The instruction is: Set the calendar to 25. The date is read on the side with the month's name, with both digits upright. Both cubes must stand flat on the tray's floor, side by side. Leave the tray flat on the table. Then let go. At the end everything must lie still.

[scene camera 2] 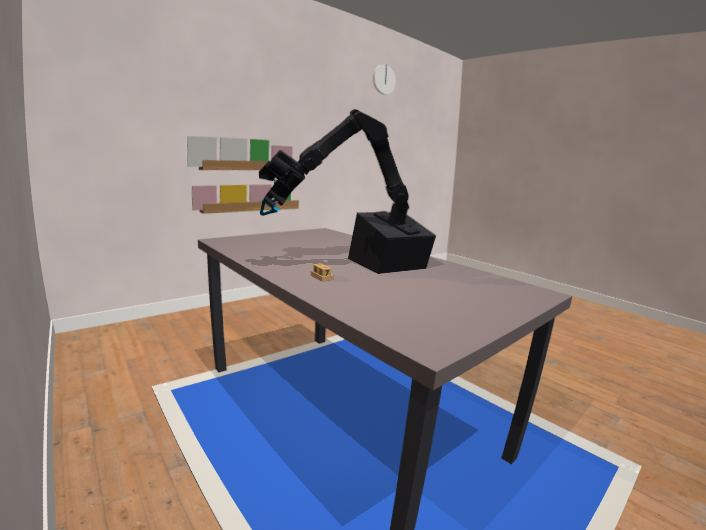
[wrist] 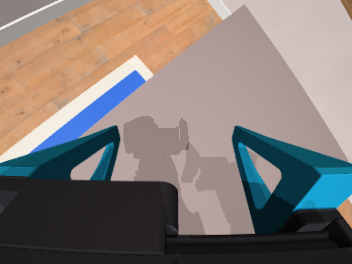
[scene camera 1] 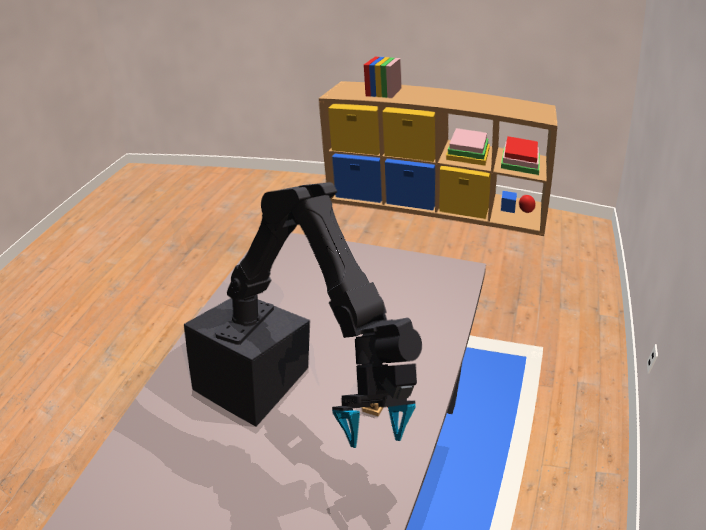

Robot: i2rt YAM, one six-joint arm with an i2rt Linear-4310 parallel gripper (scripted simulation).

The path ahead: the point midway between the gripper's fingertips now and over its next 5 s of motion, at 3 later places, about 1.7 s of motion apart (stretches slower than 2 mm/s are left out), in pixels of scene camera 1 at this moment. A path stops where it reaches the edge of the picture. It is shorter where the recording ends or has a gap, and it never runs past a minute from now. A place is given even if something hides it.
My gripper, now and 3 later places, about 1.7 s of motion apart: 376, 444; 377, 356; 377, 372; 378, 383
